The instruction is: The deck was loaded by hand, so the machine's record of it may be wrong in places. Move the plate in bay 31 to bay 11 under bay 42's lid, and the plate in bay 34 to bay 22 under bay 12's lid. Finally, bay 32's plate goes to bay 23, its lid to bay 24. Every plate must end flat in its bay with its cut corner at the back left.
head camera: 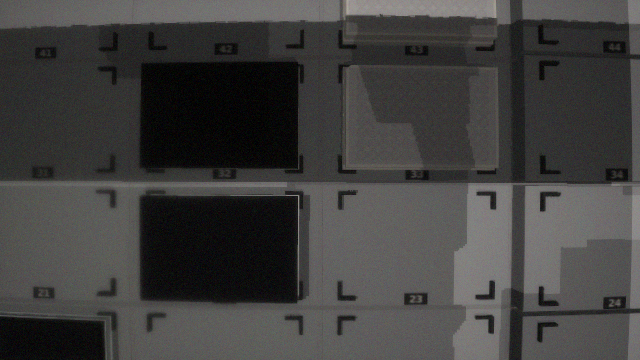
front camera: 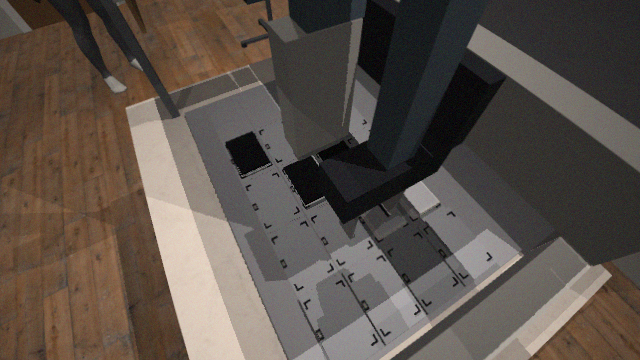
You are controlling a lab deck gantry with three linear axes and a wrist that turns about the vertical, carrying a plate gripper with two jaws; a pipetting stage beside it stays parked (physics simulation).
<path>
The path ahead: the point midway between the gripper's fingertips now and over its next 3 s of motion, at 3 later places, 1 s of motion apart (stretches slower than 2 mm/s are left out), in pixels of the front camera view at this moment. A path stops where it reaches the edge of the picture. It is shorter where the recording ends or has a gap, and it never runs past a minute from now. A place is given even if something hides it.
The gripper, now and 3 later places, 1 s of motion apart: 365, 219; 352, 132; 346, 129; 344, 143
</path>
